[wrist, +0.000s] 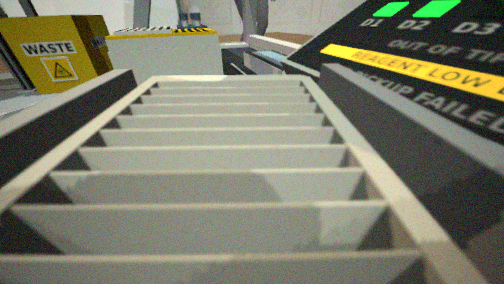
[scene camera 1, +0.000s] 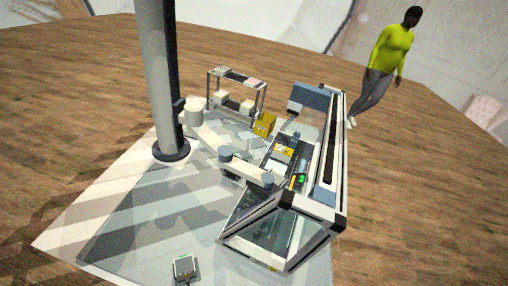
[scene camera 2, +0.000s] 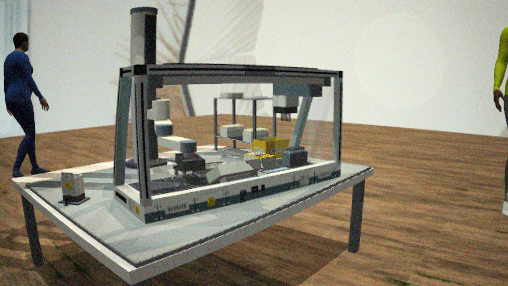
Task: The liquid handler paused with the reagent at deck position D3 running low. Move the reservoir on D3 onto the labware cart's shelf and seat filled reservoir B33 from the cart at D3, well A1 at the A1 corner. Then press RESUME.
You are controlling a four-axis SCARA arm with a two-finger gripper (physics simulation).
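Places are measured from the arm's base along level axes (x ahead, y left, z up), in centimetres.
Pixels of known places: gripper, fingertip midpoint: [wrist: 229,84] [scene camera 1: 279,174]; arm's base, link origin: [scene camera 1: 171,148].
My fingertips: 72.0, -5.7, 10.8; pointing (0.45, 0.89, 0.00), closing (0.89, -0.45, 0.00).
For each thing: its top centre in the pictures, then the offset to it from my fingertips, as dx, dy, dz. "spot": a spot on its surface instead.
- pale reservoir, top centre: [wrist: 210,138] [scene camera 2: 212,165] [scene camera 1: 273,179] -3.1, -5.7, +0.6
- status panel, surface spot: [wrist: 400,60] spot: +7.7, -4.7, +1.2
- labware cart, surface spot: [scene camera 1: 208,90] spot: -68.2, +59.1, +9.7
- grey item, top centre: [scene camera 2: 231,92] [scene camera 1: 223,68] -58.8, +64.4, +28.6
- pinkish item, top centre: [scene camera 1: 252,80] -33.5, +58.3, +26.9
- yellow waste box, top centre: [wrist: 57,16] [scene camera 2: 270,139] [scene camera 1: 267,117] -16.2, +50.5, +4.0
- white-and-yellow rack, top centre: [wrist: 164,27] [scene camera 2: 259,154] [scene camera 1: 283,149] +0.3, +20.8, +2.0
My gripper [wrist: 229,84] is shut on a pale reservoir [wrist: 220,187] with a row of open troughs; no liquid shows in them. In scene camera 1 the arm's end [scene camera 1: 267,178] is over the deck's front side, hiding the reservoir. The status panel [wrist: 400,60] [scene camera 1: 299,181] is to the right in the wrist view, with D1 and D2 lit green and a yellow REAGENT LOW bar. The labware cart [scene camera 1: 208,90] [scene camera 2: 215,120] stands at the back. Its top shelf carries a grey item [scene camera 1: 222,70] and a pinkish item [scene camera 1: 253,81]; the label B33 is not readable. RESUME is not readable.
The yellow waste box [scene camera 1: 265,125] [scene camera 2: 270,145] [wrist: 48,57] stands near the cart. A white-and-yellow rack [scene camera 1: 283,151] [wrist: 165,55] is on the deck, ahead of the reservoir. A blue tube block [scene camera 2: 295,157] stands beyond. The enclosure's frame [scene camera 1: 341,150] [scene camera 2: 339,120] surrounds the deck.
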